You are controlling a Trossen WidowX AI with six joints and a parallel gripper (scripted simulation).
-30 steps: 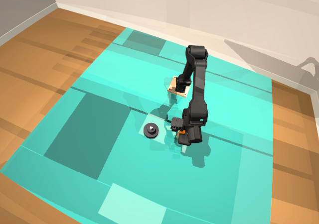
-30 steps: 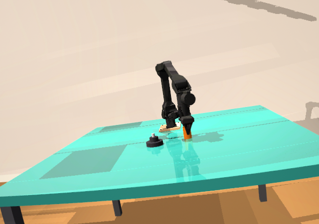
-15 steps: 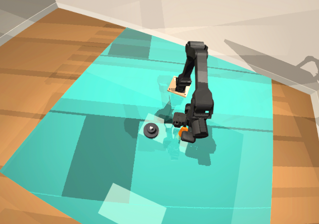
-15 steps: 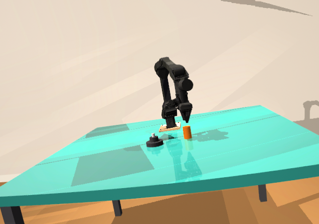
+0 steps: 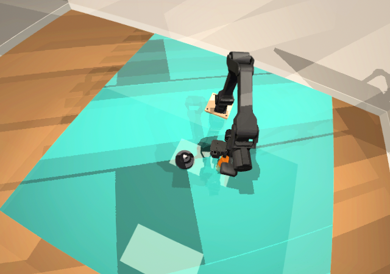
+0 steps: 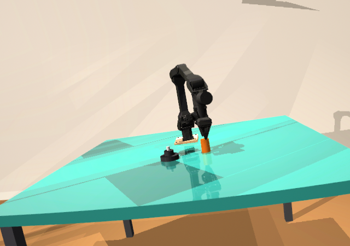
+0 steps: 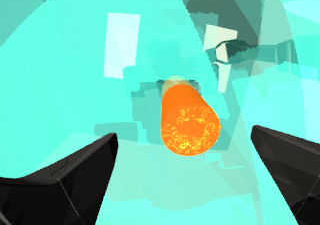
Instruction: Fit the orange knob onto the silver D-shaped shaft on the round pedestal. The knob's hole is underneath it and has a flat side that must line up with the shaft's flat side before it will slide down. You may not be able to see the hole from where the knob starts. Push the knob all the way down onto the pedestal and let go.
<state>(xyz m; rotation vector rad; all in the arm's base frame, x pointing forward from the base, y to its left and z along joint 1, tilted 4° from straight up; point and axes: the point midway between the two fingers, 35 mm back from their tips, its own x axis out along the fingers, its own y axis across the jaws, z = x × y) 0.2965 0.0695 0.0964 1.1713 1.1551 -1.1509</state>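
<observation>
Right now the orange knob is 20 mm below my gripper tip. From my gripper tip the other things lie so: round black pedestal: 30 mm ahead, 170 mm to the right, 40 mm below.
</observation>
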